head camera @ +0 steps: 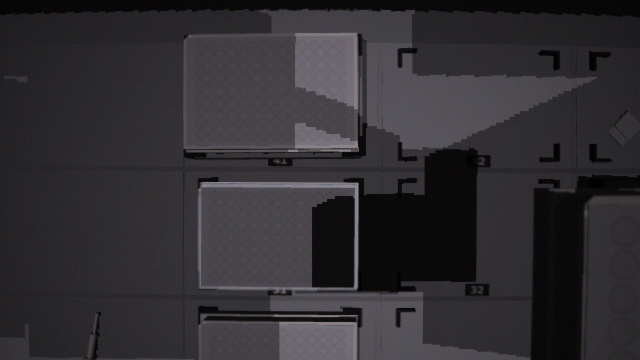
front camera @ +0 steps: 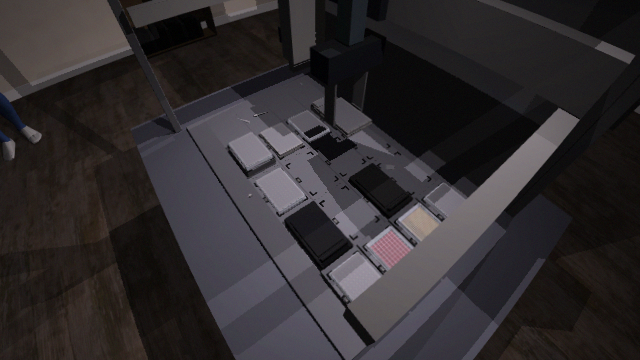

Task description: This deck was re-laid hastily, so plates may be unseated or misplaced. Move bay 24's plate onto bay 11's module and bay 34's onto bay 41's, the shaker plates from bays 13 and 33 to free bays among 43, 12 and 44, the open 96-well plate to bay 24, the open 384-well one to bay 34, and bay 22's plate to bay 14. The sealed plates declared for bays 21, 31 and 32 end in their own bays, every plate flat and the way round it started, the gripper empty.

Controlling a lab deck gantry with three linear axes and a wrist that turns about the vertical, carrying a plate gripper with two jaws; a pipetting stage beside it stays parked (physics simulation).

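Seen in the pictures: gripper, between the fingertips: point(front camera: 343, 115); robot's base, origin of its link: point(front camera: 230, 150).
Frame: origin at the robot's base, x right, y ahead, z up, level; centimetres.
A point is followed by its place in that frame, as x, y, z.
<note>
My gripper point(front camera: 346, 116) {-25.7, 22.8, 15.5} is shut on a pale plate point(front camera: 354, 119) {-26.4, 26.2, 16.1} point(head camera: 612, 280) {-27.6, 17.5, 16.1}, raised above the deck; its right part is cut off in the head view. Pale plates stand at bay 41 point(head camera: 240, 95) {-36.2, 4.0, 3.3}, bay 31 point(front camera: 304, 119) {-26.0, 3.8, 1.4} point(head camera: 255, 235) {-25.9, 4.7, 1.4} and bay 21 point(front camera: 282, 140) {-14.7, 7.8, 1.4} point(head camera: 240, 342) {-17.4, 3.5, 1.4}. Other pale plates stand at bay 11 point(front camera: 250, 149) {-4.3, 6.9, 3.3}, bay 12 point(front camera: 281, 190) {-4.2, 23.8, 1.4}, bay 14 point(front camera: 357, 275) {-4.6, 53.5, 2.9} and bay 44 point(front camera: 442, 199) {-35.4, 52.8, 2.9}. A pink plate point(front camera: 390, 247) {-14.9, 53.4, 2.8} is at bay 24, a yellow one point(front camera: 419, 222) {-25.2, 53.4, 2.9} at bay 34. Black units stand at bay 13 point(front camera: 317, 232) {-4.1, 39.9, 2.4} and bay 33 point(front camera: 380, 187) {-25.4, 39.7, 2.4}; their plates cannot be told apart.
A dark shadow covers much of bay 32, whose label point(head camera: 477, 290) {-21.0, 22.8, 0.0} shows. A small loose piece point(head camera: 625, 127) {-34.7, 35.4, 0.1} lies at the right of the bay 42 brackets. A thin stick point(front camera: 260, 114) {-16.1, -9.1, 0.3} point(head camera: 93, 337) {-17.0, -9.1, 0.5} lies beyond bay 21. A pale beam point(front camera: 465, 225) {-3.7, 62.1, 40.0} crosses the near end.
</note>
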